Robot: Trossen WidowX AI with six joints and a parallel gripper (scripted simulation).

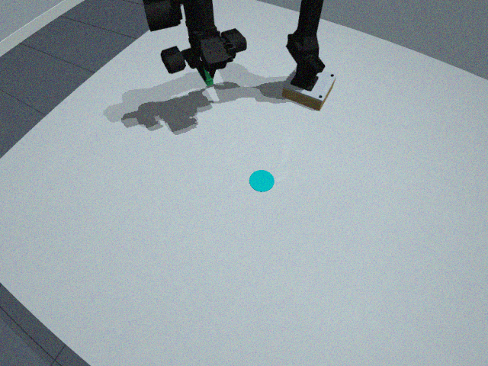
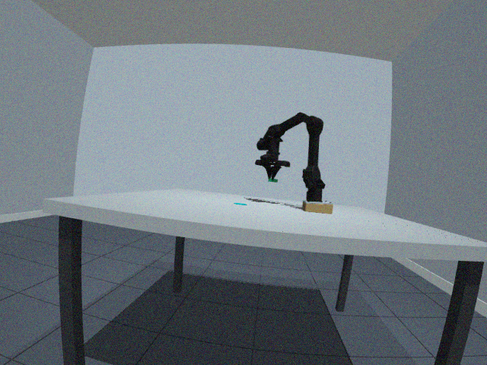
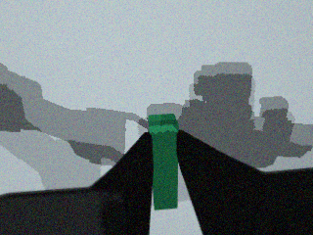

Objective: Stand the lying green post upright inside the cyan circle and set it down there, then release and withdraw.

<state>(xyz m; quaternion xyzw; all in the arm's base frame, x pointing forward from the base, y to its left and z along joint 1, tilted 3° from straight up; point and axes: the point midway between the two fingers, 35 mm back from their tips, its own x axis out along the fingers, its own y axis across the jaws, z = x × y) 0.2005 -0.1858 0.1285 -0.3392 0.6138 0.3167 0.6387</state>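
The cyan circle lies 220 mm to the left of my gripper tip, 130 mm ahead of it and 120 mm below it. Also, from my gripper tip: green post: 20 mm to the right, 10 mm behind.
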